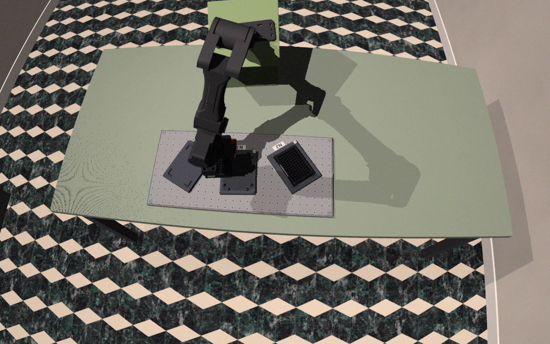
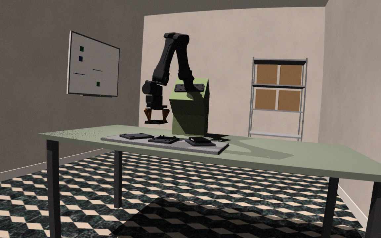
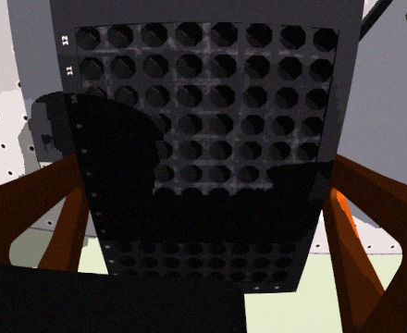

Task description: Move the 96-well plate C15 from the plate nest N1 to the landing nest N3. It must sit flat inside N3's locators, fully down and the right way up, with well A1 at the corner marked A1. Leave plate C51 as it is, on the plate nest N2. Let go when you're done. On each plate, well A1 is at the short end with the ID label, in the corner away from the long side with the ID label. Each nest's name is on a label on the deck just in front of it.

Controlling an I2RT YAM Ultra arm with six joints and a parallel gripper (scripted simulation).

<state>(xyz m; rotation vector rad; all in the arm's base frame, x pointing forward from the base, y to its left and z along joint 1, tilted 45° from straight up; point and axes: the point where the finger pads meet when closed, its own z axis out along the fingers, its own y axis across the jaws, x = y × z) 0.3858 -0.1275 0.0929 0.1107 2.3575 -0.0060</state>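
My gripper is now 2 cm short of the landing nest N3, 5 cm to the right of it and 10 cm above it. From my hand the other things lie so: plate nest N1: 3 cm behind, 12 cm to the right, 10 cm below; then N1 label: 11 cm behind, 6 cm to the right, 10 cm below.
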